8 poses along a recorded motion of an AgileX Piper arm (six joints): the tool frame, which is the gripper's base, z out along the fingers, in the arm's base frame.
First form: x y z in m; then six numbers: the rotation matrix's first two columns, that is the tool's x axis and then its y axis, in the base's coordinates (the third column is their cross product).
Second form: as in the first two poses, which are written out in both.
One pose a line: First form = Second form
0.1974 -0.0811 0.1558 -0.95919 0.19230 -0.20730 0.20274 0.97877 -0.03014 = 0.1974 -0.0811 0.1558 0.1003 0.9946 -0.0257 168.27
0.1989 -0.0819 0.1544 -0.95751 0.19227 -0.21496 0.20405 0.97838 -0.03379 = 0.1989 -0.0819 0.1544 0.1008 0.9945 -0.0280 167.85
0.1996 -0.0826 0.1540 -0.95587 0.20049 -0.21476 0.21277 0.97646 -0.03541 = 0.1996 -0.0826 0.1540 0.1051 0.9940 -0.0292 167.88
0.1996 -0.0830 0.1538 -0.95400 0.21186 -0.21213 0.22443 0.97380 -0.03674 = 0.1996 -0.0830 0.1538 0.1110 0.9934 -0.0304 168.06
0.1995 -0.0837 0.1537 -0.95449 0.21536 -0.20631 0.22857 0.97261 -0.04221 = 0.1995 -0.0837 0.1537 0.1129 0.9931 -0.0330 168.44
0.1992 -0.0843 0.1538 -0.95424 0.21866 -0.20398 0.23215 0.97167 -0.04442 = 0.1992 -0.0843 0.1538 0.1146 0.9928 -0.0341 168.60
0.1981 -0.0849 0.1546 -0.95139 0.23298 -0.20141 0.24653 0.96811 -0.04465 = 0.1981 -0.0849 0.1546 0.1220 0.9919 -0.0348 168.78
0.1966 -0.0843 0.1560 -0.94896 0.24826 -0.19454 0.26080 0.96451 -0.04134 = 0.1966 -0.0843 0.1560 0.1296 0.9910 -0.0334 169.18
